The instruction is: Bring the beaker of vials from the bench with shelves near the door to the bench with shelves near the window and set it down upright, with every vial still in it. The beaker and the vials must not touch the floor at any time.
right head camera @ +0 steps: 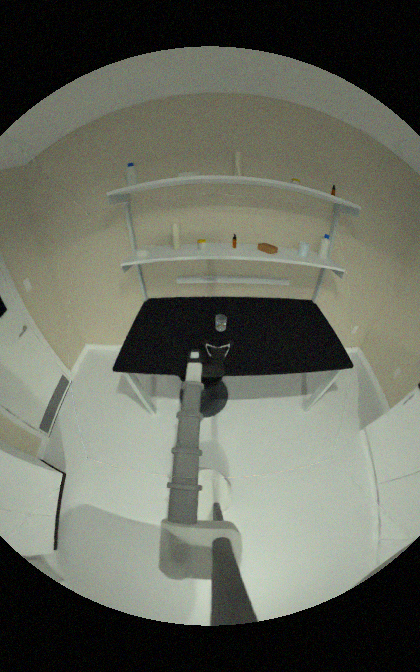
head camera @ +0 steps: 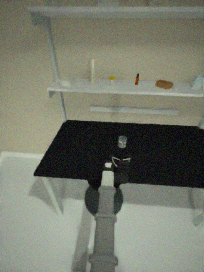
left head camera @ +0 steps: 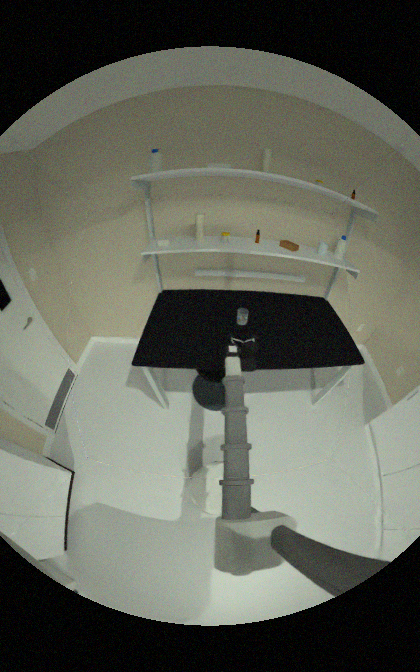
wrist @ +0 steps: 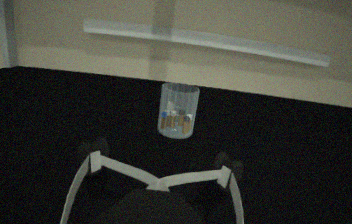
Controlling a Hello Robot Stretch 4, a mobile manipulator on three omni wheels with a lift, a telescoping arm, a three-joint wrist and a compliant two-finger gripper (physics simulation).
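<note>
A clear beaker (head camera: 122, 142) (left head camera: 242, 316) (right head camera: 221, 323) (wrist: 178, 111) stands upright on the black top of a bench with shelves (head camera: 75, 145) (left head camera: 180, 320) (right head camera: 165, 330) (wrist: 45, 110). Several small amber vials (wrist: 175, 121) with blue, white and dark caps stand inside it, low in the beaker. My gripper (head camera: 121, 160) (left head camera: 243, 340) (right head camera: 218, 346) (wrist: 161, 157) is open and empty. It is over the bench, on the near side of the beaker and apart from it; in the wrist view the beaker is beyond the fingertips, roughly centred between them. The frames do not tell whether this bench is near the door or the window.
The lower shelf (head camera: 125, 89) (left head camera: 250, 248) (right head camera: 230, 254) above the bench's back holds bottles, jars and a brown block (head camera: 164, 84) (left head camera: 289, 245) (right head camera: 267, 248). A dark round stool (head camera: 104, 200) (left head camera: 209, 392) (right head camera: 214, 397) is at the bench's front edge. A door (left head camera: 30, 345) (right head camera: 25, 355) is at the left.
</note>
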